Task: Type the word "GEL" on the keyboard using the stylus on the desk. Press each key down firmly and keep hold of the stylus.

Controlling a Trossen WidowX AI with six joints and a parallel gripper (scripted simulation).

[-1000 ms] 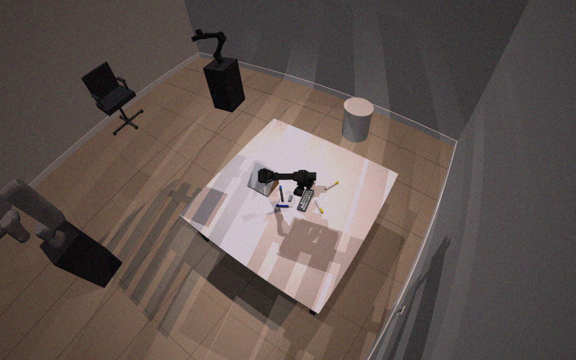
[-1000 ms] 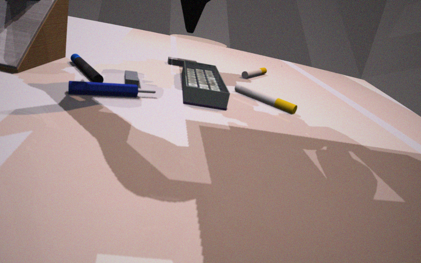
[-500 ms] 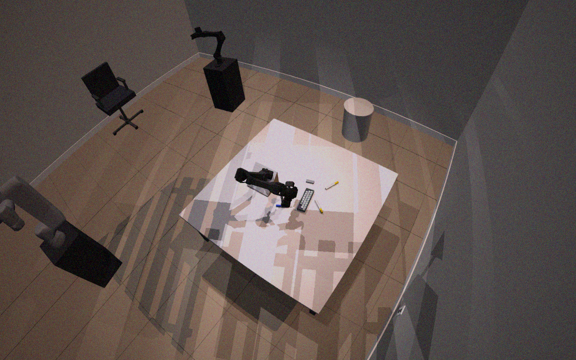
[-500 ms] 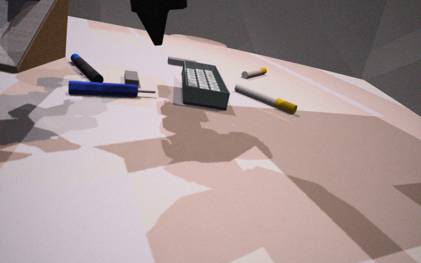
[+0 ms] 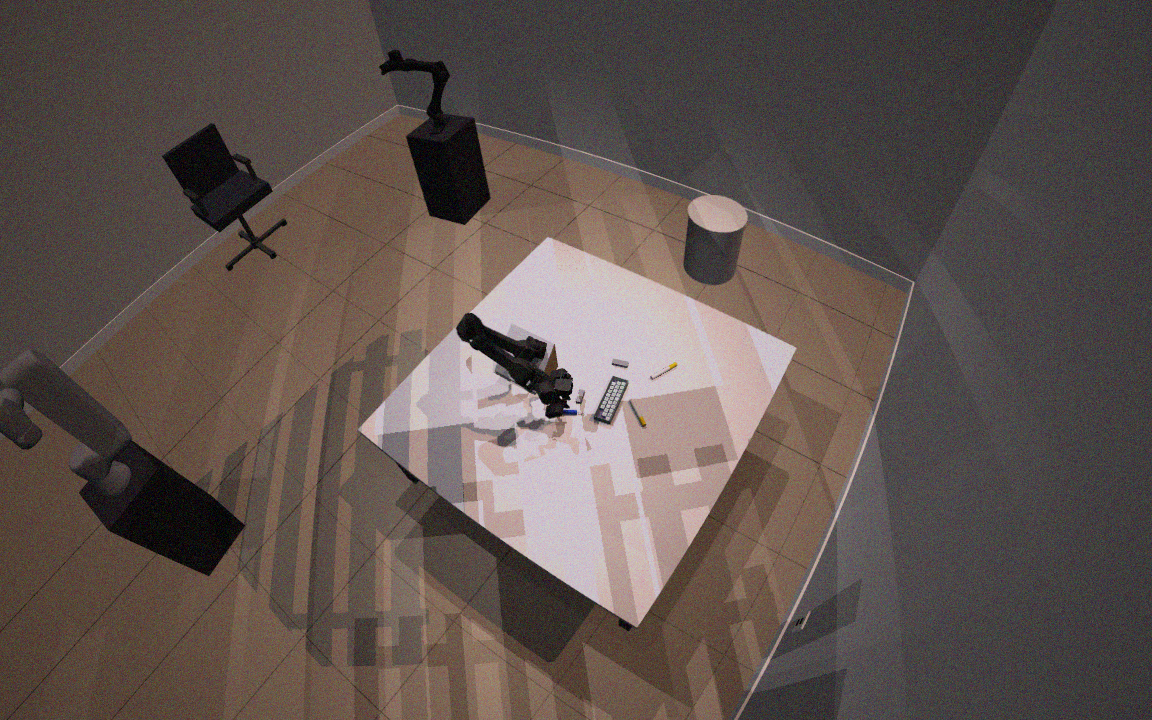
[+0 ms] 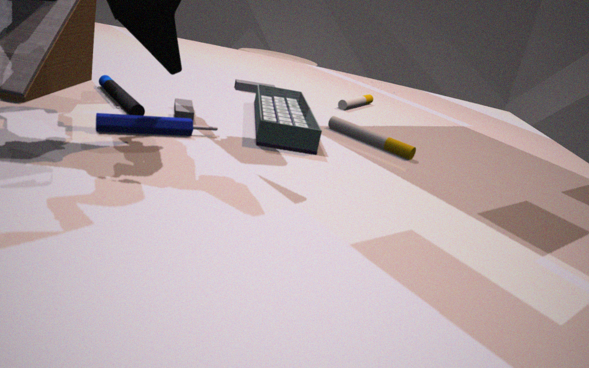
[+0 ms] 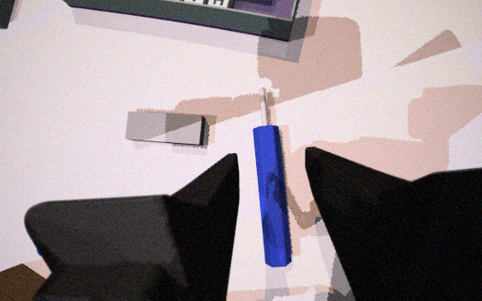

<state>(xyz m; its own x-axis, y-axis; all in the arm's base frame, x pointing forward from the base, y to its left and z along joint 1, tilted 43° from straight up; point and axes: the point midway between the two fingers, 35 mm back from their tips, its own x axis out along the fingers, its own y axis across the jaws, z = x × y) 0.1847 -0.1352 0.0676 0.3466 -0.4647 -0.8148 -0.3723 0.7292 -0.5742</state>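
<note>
The blue stylus is 6 cm below my gripper tip and 1 cm ahead of it. The rest, counted from my gripper tip: L key (13 cm ahead, 12 cm to the left, 5 cm below); G key (12 cm ahead, 11 cm to the left, 5 cm below); stylus tip (6 cm below, 4 cm ahead, 2 cm to the left).
</note>
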